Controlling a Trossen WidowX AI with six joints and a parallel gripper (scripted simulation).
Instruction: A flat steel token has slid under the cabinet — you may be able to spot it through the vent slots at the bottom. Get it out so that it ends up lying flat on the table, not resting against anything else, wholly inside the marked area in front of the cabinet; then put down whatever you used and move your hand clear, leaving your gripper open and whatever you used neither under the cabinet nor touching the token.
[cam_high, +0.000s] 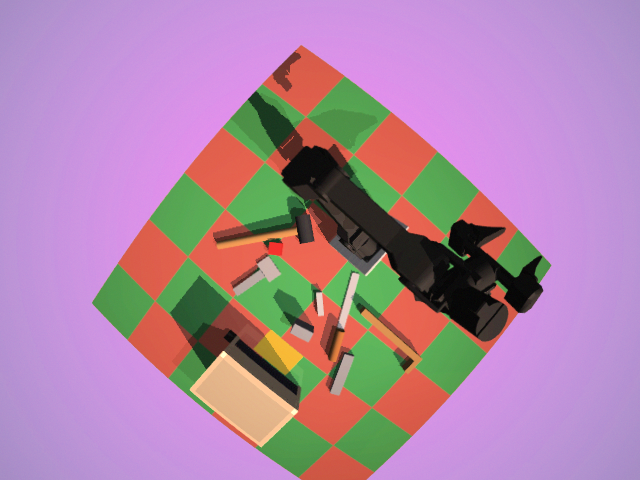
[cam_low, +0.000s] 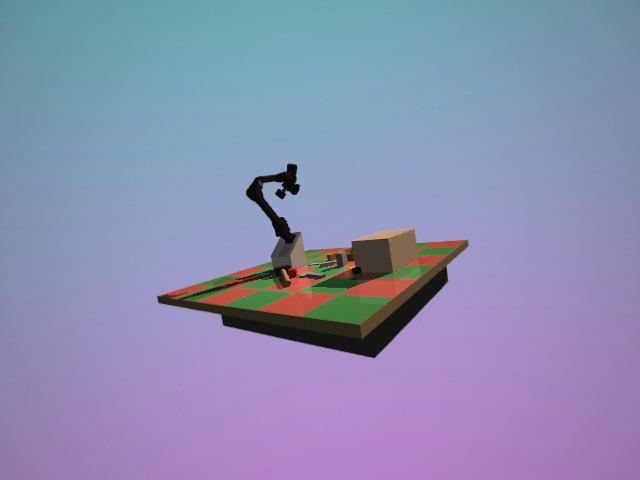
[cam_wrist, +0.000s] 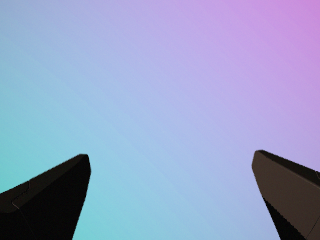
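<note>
Now: the grey t-shaped tool 50 cm below my gripper tip, 48 cm ahead of it and 33 cm to the right of it. Also, from my gripper tip: grey block 51 cm ahead, 47 cm below, 10 cm to the right; red cube 49 cm below, 37 cm ahead, 35 cm to the right; pale bar 50 cm below, 40 cm ahead, 12 cm to the right.
</note>
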